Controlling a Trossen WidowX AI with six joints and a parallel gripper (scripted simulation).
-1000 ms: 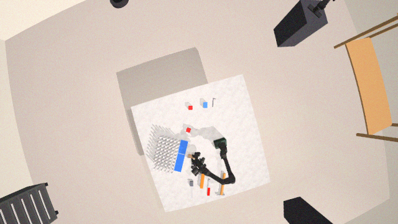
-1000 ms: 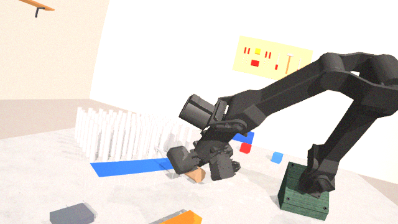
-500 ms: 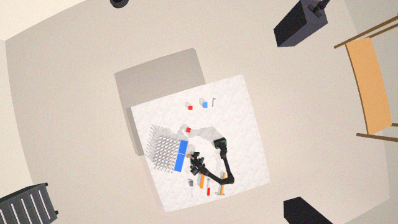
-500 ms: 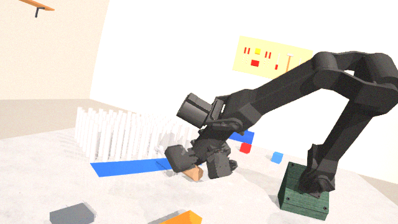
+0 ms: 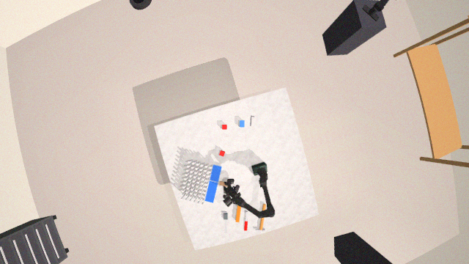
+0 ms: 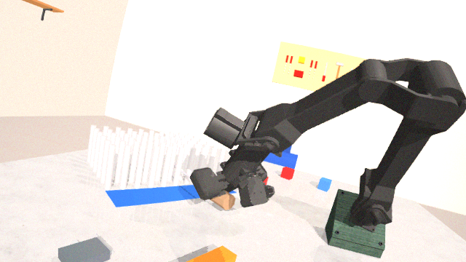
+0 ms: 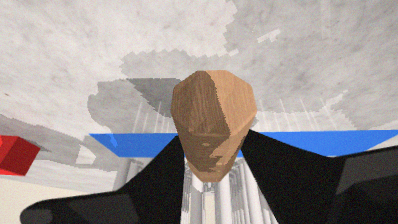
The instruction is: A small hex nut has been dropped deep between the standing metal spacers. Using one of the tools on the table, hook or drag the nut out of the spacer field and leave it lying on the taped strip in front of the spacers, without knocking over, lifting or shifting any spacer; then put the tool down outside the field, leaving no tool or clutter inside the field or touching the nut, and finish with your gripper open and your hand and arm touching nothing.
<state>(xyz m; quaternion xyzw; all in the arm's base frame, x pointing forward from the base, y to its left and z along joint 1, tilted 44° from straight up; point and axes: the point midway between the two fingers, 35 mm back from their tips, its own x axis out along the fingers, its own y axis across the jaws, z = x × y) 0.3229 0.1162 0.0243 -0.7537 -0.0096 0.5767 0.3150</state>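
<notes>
Right now my gripper tip is 110 mm short of the blue taped strip and 30 mm above it. From my gripper tip the other things lie so: hex nut 250 mm ahead, 100 mm to the right, 30 mm below; wooden-handled tool 90 mm ahead, 40 mm to the right; red-handled tool 150 mm behind, 400 mm to the left, 30 mm below.
</notes>
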